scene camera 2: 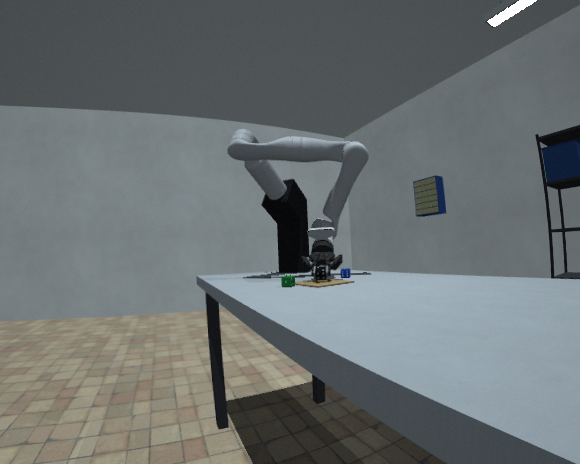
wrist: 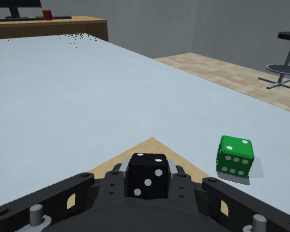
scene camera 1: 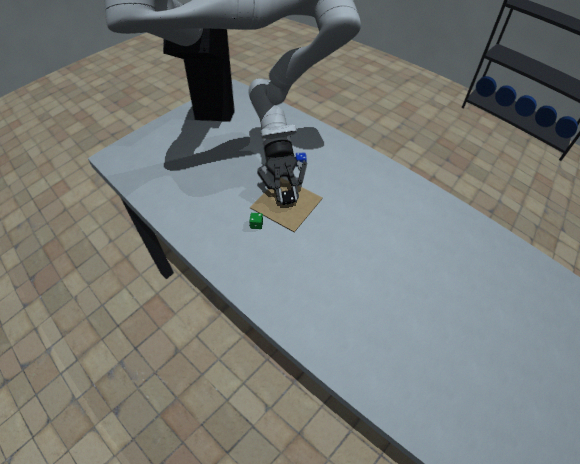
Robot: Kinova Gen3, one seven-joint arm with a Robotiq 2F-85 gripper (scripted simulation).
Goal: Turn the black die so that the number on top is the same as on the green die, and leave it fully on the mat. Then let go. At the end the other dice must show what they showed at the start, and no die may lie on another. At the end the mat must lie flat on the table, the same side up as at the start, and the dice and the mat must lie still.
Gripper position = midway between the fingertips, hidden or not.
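Observation:
I can see a green die (wrist: 235,156), and with it a black die (wrist: 148,172). As for my own gripper (scene camera 1: 288,202), it is visible to me there, and the wrist view shows me the gripper (wrist: 148,169) too.

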